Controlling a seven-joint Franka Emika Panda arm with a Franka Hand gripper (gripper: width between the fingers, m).
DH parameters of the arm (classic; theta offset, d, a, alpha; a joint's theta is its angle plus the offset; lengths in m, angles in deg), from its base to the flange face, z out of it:
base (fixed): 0 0 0 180
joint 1: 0 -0.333 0 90
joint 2: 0 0 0 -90
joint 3: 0 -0.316 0.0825 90
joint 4: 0 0 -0.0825 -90
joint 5: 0 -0.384 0 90
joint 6: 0 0 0.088 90
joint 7: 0 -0.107 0 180
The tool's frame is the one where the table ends.
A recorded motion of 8 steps. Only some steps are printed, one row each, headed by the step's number.
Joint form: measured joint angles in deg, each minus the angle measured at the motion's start. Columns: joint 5, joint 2, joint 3, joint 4, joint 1, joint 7, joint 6.
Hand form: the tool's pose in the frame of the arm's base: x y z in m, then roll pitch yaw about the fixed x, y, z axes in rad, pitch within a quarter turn. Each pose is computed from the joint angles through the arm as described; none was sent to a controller.
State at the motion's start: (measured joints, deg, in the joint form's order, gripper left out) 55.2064 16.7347 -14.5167 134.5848 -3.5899 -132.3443 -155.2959
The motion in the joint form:
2: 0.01 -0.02 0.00 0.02 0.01 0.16 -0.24
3: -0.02 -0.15 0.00 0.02 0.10 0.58 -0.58
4: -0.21 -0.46 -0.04 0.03 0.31 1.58 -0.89
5: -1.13 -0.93 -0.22 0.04 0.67 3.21 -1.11
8: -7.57 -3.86 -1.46 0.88 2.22 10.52 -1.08
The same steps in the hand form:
2: 0.4747 0.1897 0.2139 -2.9297 -0.3067 -1.1693
3: 0.4754 0.1896 0.2155 -2.9256 -0.3049 -1.1636
4: 0.4767 0.1888 0.2186 -2.9219 -0.3052 -1.1524
5: 0.4788 0.1876 0.2232 -2.9197 -0.3031 -1.1423
8: 0.4829 0.1822 0.2452 -2.9197 -0.2860 -1.1246

